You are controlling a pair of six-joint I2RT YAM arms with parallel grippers.
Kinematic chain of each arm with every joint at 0, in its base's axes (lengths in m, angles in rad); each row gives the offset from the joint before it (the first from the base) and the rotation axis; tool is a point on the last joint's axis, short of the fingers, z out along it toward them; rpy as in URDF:
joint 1: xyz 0 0 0.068 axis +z
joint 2: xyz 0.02 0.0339 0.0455 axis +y
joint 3: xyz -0.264 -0.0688 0 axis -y
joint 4: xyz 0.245 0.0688 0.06 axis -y
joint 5: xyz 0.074 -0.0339 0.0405 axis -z
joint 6: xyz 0.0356 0 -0.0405 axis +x
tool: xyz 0 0 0 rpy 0 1.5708 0
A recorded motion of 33 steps. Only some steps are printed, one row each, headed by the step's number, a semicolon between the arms.
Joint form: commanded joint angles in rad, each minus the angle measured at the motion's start. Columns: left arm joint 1, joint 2, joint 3, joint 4, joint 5, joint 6; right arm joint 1, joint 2, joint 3, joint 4, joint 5, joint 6.
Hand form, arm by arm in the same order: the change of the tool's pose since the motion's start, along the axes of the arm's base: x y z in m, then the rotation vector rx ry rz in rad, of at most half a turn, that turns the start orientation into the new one. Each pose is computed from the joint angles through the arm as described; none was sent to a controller.
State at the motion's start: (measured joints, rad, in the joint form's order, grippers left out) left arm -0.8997 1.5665 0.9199 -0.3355 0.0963 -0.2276; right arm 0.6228 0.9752 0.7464 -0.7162 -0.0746 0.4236
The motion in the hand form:
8: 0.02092 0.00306 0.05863 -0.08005 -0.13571 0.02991; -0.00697 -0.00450 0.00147 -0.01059 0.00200 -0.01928
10: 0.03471 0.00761 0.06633 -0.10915 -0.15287 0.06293; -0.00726 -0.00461 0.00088 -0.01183 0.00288 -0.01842
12: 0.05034 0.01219 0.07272 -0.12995 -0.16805 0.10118; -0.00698 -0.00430 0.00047 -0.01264 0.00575 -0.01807
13: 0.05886 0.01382 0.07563 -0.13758 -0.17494 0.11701; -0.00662 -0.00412 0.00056 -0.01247 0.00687 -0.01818
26: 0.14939 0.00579 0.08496 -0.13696 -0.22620 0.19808; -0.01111 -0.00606 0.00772 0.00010 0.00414 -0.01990
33: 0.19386 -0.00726 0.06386 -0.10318 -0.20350 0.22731; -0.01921 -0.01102 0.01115 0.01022 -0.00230 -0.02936
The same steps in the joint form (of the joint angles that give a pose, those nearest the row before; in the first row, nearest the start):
8: 0.0538 -0.0648 0.1417 -0.0622 -0.0269 0.0511; 0.0064 -0.0348 -0.0061 -0.0354 0.0210 0.0166
10: 0.0959 -0.0562 0.1705 -0.0486 -0.0131 0.0527; 0.0069 -0.0356 -0.0084 -0.0354 0.0212 0.0160
12: 0.1399 -0.0372 0.2060 -0.0389 -0.0036 0.0527; 0.0072 -0.0327 -0.0082 -0.0354 0.0203 0.0166
13: 0.1612 -0.0222 0.2289 -0.0365 0.0019 0.0552; 0.0067 -0.0305 -0.0069 -0.0355 0.0194 0.0167
26: 0.2952 0.2504 0.5596 -0.0620 0.0211 0.1081; 0.0123 -0.0546 0.0099 -0.0660 0.0168 0.0276
33: 0.3264 0.4402 0.7444 -0.0962 0.0160 0.1139; 0.0184 -0.1008 0.0046 -0.0948 0.0226 0.0427

